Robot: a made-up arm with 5 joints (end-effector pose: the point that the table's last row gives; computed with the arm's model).
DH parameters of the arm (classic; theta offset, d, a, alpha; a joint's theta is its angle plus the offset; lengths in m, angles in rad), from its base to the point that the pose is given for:
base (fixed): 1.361 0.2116 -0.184 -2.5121
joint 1: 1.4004 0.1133 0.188 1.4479
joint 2: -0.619 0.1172 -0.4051 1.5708
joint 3: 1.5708 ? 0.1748 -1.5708
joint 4: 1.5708 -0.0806 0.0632 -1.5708
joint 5: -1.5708 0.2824 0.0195 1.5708
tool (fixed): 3.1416 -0.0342 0 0
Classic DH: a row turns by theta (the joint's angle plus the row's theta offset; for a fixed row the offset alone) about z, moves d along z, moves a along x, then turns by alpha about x.
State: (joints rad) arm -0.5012 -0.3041 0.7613 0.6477 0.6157
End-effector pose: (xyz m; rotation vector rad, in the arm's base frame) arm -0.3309 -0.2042 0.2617 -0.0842 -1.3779 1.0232
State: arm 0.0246 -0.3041 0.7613 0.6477 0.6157
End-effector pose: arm -0.3079 -0.0657 0.2663 -0.5415 -1.0759 0.8564
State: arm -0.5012 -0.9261 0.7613 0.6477 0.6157
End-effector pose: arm -0.4056 -0.1609 0.0056 -0.3058 -1.9486 0.7080
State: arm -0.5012 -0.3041 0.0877 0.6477 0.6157
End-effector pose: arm -0.3376 -0.2880 0.2225 -0.1989 -1.1028 0.3932
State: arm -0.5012 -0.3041 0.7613 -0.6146 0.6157
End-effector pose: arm -0.3410 -0.0223 -0.0424 1.0955 -0.6367 0.9673
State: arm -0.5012 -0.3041 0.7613 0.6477 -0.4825
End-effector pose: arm -0.3578 -0.2347 0.2560 -0.5576 -0.3699 0.7629
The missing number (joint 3, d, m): 0.2634
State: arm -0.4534 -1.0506 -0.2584 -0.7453 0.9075
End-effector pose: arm -0.1437 0.0468 -0.2093 1.4280 -1.7776 -0.2451
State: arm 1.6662 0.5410 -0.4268 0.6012 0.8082
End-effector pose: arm 0.1162 -0.0014 0.3731 -1.6223 0.6377 -1.1736
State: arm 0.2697 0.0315 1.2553 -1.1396 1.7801
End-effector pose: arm -0.3790 0.1479 -0.0336 1.2449 -0.8380 -0.2165
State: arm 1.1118 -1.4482 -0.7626 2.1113 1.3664
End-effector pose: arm -0.2871 0.1567 -0.2254 -3.0391 -0.1163 -0.5532
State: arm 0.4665 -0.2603 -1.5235 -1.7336 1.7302
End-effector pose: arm -0.0630 -0.2081 -0.0173 0.0411 2.0929 1.5030
